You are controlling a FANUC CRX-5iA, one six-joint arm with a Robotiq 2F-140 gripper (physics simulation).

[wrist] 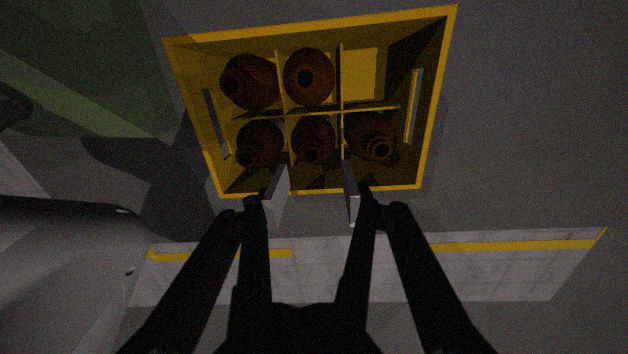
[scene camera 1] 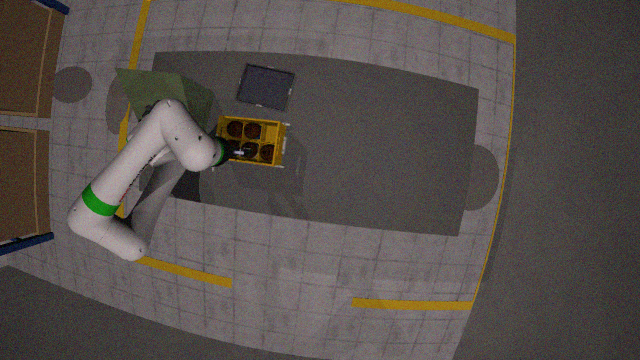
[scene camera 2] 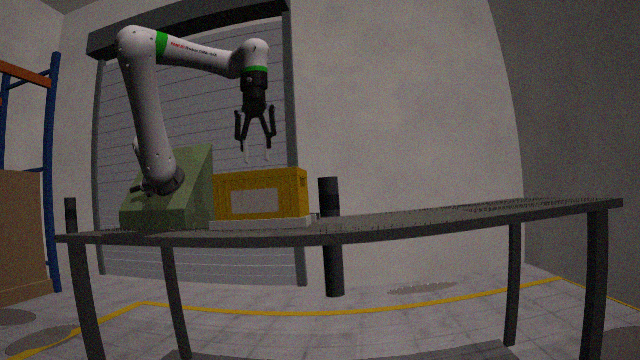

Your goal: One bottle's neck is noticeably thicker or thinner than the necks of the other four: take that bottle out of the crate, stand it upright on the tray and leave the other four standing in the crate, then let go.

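Frame: origin at the arm's base, x ahead, y left, z up, level; metres.
Seen in the pictures: gripper, fingertip midpoint: (wrist: 315, 173) (scene camera 2: 256, 161); arm's base, origin of the base link: (scene camera 2: 169, 182).
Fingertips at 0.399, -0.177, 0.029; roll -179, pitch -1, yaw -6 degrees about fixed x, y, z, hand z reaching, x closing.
Pixels of each thing's top centre, then the offset from my fingertips to it, as dx, dy, dz. "*": a spot on its surface instead. Level surfaces: height alone.
- yellow crate, middle of its top: (wrist: 310, 125) (scene camera 2: 260, 172) (scene camera 1: 245, 139) +0.002, +0.047, -0.031
- dark tray, surface spot: (scene camera 1: 265, 87) * +0.035, +0.317, -0.201
- pale strip, surface spot: (scene camera 2: 260, 224) * +0.009, -0.058, -0.191
- grey table, its level: dz -0.206
The yellow crate (scene camera 1: 280, 145) (scene camera 2: 301, 195) (wrist: 320, 24) has six compartments. Five brown bottles stand in it: in the wrist view two in the upper row, at left (wrist: 252, 82) and middle (wrist: 315, 95), and three in the lower row, at left (wrist: 261, 140), middle (wrist: 313, 134) and right (wrist: 367, 131). The upper right compartment is empty. The view is dark and I cannot tell which neck differs. My gripper (scene camera 1: 245, 151) (scene camera 2: 256, 159) (wrist: 315, 173) is open and empty, pointing down, with its fingertips above the crate's rim. The dark tray (scene camera 1: 265, 87) lies beside the crate, with no bottle on it.
The green robot pedestal (scene camera 1: 155, 85) (scene camera 2: 196, 175) (wrist: 65, 100) stands left of the crate. A pale strip (scene camera 2: 260, 224) shows at the crate's base. All stand on the grey table (scene camera 1: 380, 150) (scene camera 2: 450, 215). A black post (scene camera 2: 328, 197) rises behind the table.
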